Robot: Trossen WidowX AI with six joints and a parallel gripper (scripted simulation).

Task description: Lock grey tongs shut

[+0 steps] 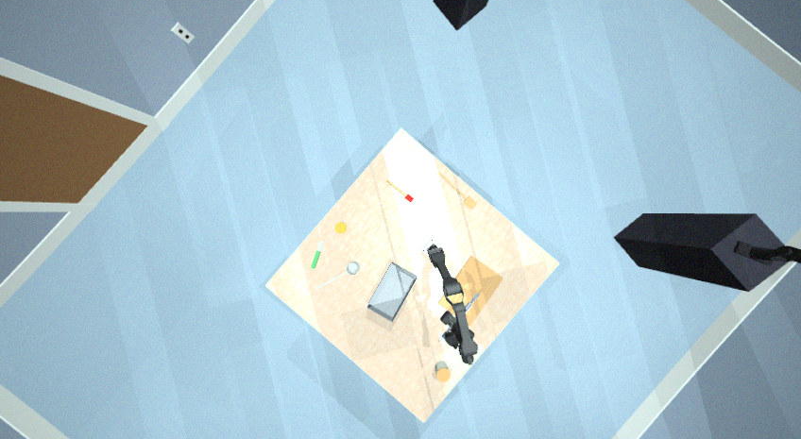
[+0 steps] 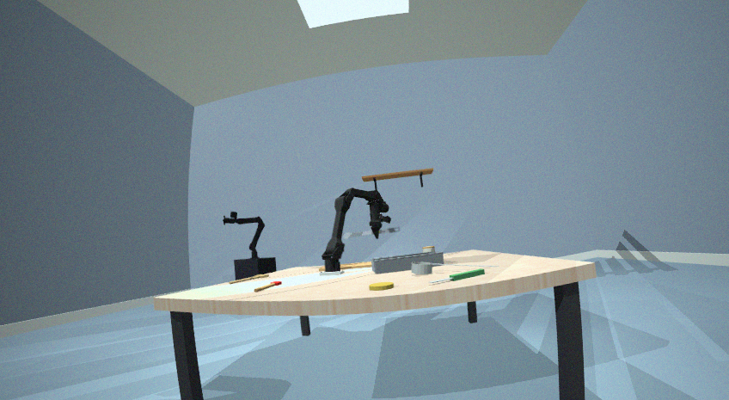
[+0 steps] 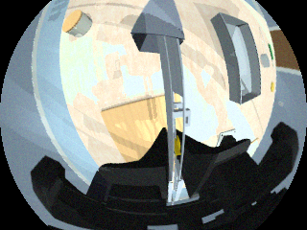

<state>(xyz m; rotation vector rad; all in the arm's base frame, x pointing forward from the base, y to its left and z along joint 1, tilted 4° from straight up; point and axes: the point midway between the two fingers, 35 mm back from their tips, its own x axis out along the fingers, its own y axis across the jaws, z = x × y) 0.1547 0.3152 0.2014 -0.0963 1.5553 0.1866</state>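
My gripper tip is 180 mm past the wooden board, 10 mm to the right of it and 150 mm above it. From my gripper tip the other things lie so: green-handled tool: 400 mm ahead, 770 mm to the right, 150 mm below; then red-tipped stick: 240 mm behind, 720 mm to the right, 150 mm below; then roasting tin: 200 mm ahead, 300 mm to the right, 130 mm below.
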